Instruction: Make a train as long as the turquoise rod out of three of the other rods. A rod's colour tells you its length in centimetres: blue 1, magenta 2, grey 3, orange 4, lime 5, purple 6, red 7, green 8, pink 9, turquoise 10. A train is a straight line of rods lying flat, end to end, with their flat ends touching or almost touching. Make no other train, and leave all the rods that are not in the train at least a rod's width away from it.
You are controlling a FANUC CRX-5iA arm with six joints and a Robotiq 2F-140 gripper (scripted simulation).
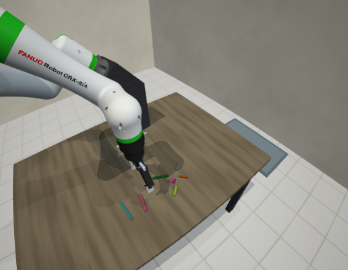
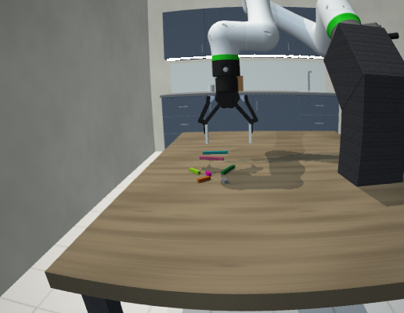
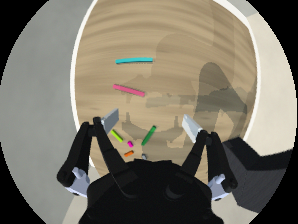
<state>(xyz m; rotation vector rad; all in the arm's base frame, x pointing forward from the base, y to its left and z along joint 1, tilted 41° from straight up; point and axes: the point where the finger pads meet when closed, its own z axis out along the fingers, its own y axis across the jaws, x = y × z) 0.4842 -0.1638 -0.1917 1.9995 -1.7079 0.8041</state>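
My gripper is now 5 cm short of the magenta rod, 14 cm to the right of it and 8 cm above it. The rest, counted from my hand: green rod (1 cm behind, 9 cm to the left, 8 cm below); pink rod (7 cm ahead, 4 cm to the right, 8 cm below); turquoise rod (7 cm ahead, 12 cm to the right, 8 cm below).
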